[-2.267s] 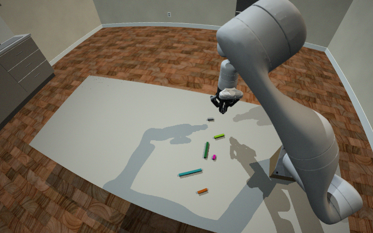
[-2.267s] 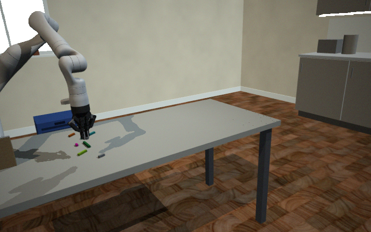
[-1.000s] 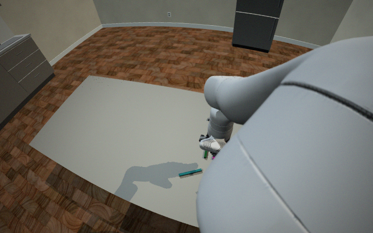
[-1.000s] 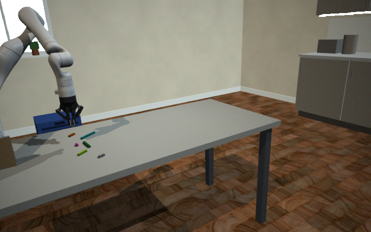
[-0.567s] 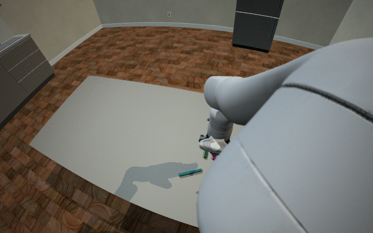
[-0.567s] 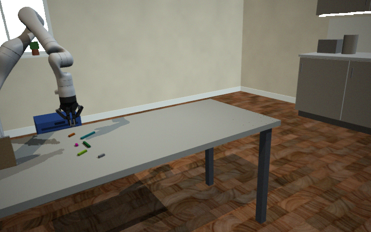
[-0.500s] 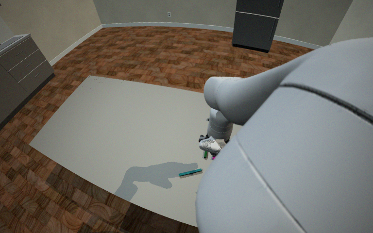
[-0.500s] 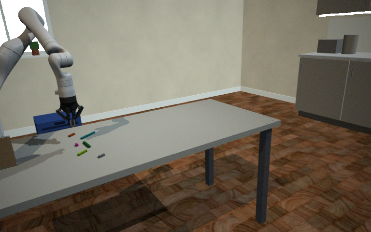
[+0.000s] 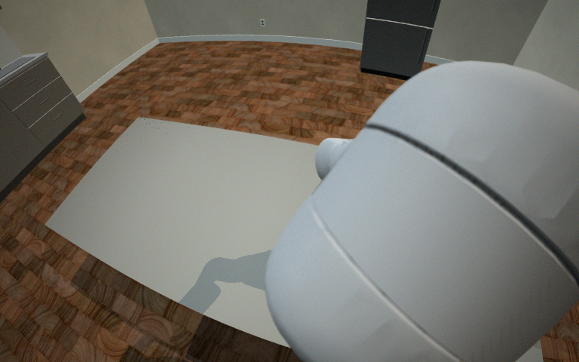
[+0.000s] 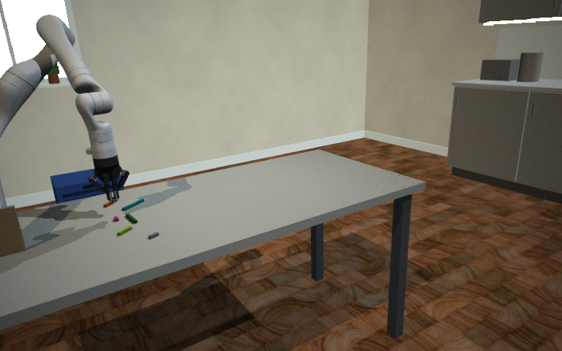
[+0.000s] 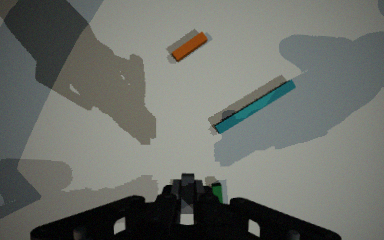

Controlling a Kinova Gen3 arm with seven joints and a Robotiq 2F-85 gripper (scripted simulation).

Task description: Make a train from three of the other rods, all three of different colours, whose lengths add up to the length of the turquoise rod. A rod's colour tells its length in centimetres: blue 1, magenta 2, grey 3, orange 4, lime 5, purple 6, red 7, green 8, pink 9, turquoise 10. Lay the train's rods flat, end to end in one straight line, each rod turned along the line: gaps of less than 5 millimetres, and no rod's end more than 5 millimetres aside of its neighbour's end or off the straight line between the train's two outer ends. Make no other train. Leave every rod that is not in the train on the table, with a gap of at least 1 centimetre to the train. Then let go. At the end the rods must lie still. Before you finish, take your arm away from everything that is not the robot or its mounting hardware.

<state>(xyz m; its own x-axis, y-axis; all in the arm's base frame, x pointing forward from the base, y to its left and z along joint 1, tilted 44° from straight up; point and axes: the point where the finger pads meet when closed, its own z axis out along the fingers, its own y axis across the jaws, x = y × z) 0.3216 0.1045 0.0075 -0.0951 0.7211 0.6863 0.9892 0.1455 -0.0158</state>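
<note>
My hand is 3 cm to the left of the magenta rod and 7 cm above it. Also, from my hand: turquoise rod (7 cm ahead, 8 cm to the left, 7 cm below); then orange rod (1 cm behind, 14 cm to the left, 7 cm below); then green rod (4 cm ahead, 5 cm to the right, 7 cm below).
</note>
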